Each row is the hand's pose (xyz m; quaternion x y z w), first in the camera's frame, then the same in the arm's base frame.
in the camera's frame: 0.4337 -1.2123 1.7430 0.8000 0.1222 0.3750 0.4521
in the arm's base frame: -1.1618 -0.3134 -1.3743 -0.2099 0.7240 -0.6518 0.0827
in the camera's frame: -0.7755 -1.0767 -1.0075 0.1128 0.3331 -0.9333 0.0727
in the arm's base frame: 1.1148 0.5050 0.4126 -0.8718 -0.4868 0.0313 0.0444
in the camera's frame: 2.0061 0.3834 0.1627 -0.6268 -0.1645 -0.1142 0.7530
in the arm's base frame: -1.4979 -1.4865 1.0806 0.2470 -0.3859 -0.8036 0.3799
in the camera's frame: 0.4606 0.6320 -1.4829 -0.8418 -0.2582 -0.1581 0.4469
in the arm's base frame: 0.0163 -0.1719 2.1471 0.0358 -0.0976 -0.9421 0.3189
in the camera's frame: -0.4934 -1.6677 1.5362 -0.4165 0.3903 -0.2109 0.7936
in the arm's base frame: -0.4426 0.3844 -1.6992 0.5564 -0.2670 -0.3986 0.6784
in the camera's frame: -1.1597 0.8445 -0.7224 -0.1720 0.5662 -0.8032 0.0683
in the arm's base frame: -0.1600 1.5163 1.5405 0.7542 0.5698 -0.0898 0.3137
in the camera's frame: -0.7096 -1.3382 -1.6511 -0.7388 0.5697 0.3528 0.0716
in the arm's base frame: 1.7204 0.2755 0.6723 -0.2840 0.1343 -0.1885 0.9304
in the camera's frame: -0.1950 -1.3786 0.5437 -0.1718 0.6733 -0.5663 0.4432
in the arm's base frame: 0.0019 0.0667 -0.7722 0.7962 0.1941 -0.0716 0.5686
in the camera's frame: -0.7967 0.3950 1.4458 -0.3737 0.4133 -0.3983 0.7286
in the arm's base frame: -1.5591 1.3157 -0.2023 0.6843 -0.1269 -0.3898 0.6031
